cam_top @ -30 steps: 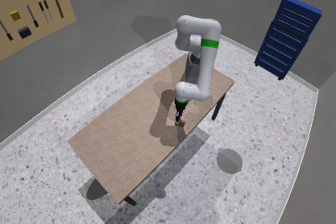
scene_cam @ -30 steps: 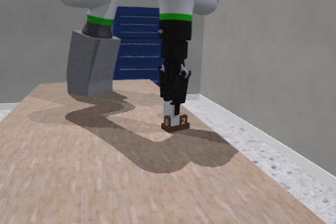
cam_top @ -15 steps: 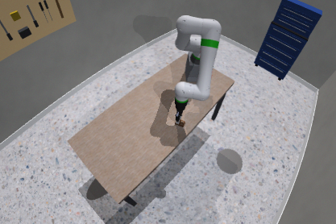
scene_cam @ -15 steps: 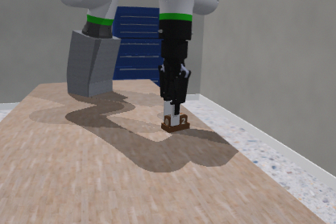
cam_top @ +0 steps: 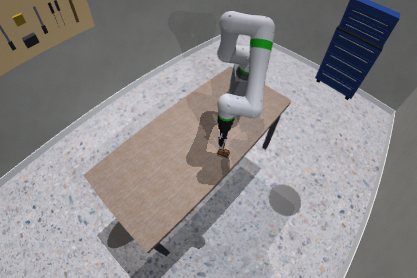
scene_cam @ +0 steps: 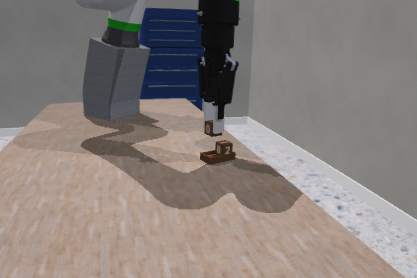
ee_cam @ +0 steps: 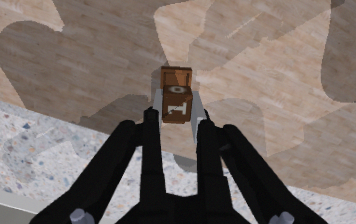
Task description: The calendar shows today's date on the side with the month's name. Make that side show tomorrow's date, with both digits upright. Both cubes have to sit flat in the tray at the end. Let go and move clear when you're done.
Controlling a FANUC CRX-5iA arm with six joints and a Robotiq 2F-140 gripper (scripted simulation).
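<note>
My gripper is now 2 cm to the right of the brown calendar tray and 10 cm above it.
</note>
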